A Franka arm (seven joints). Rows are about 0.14 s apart.
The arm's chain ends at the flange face. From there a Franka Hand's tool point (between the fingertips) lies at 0.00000 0.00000 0.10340 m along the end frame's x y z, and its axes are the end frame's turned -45 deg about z.
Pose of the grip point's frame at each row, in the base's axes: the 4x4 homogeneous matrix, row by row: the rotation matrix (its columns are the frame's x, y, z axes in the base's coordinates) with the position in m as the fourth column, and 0 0 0 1 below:
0.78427 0.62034 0.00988 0.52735; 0.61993 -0.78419 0.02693 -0.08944; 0.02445 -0.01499 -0.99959 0.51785; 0 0 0 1
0.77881 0.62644 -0.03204 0.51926; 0.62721 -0.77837 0.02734 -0.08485; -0.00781 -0.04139 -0.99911 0.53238; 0 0 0 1
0.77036 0.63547 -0.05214 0.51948; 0.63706 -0.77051 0.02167 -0.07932; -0.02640 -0.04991 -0.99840 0.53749; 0 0 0 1
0.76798 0.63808 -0.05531 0.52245; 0.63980 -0.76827 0.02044 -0.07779; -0.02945 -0.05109 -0.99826 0.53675; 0 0 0 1
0.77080 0.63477 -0.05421 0.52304; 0.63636 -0.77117 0.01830 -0.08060; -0.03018 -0.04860 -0.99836 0.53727; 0 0 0 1
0.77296 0.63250 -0.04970 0.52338; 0.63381 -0.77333 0.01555 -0.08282; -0.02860 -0.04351 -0.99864 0.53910; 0 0 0 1
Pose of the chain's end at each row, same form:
0.99321 -0.11592 0.00988 0.52633; -0.11615 -0.99286 0.02693 -0.09222; 0.00669 -0.02789 -0.99959 0.62121; 0 0 0 1
0.99366 -0.10774 -0.03204 0.52257; -0.10689 -0.99390 0.02734 -0.08768; -0.03479 -0.02374 -0.99911 0.63569; 0 0 0 1
0.99407 -0.09538 -0.05214 0.52487; -0.09436 -0.99530 0.02167 -0.08156; -0.05396 -0.01662 -0.99840 0.64072; 0 0 0 1
0.99423 -0.09185 -0.05531 0.52817; -0.09084 -0.99566 0.02044 -0.07990; -0.05695 -0.01530 -0.99826 0.63997; 0 0 0 1
0.99389 -0.09619 -0.05421 0.52865; -0.09533 -0.99527 0.01830 -0.08249; -0.05571 -0.01302 -0.99836 0.64050; 0 0 0 1
0.99381 -0.09932 -0.04970 0.52852; -0.09866 -0.99500 0.01555 -0.08443; -0.05099 -0.01054 -0.99864 0.64236; 0 0 0 1

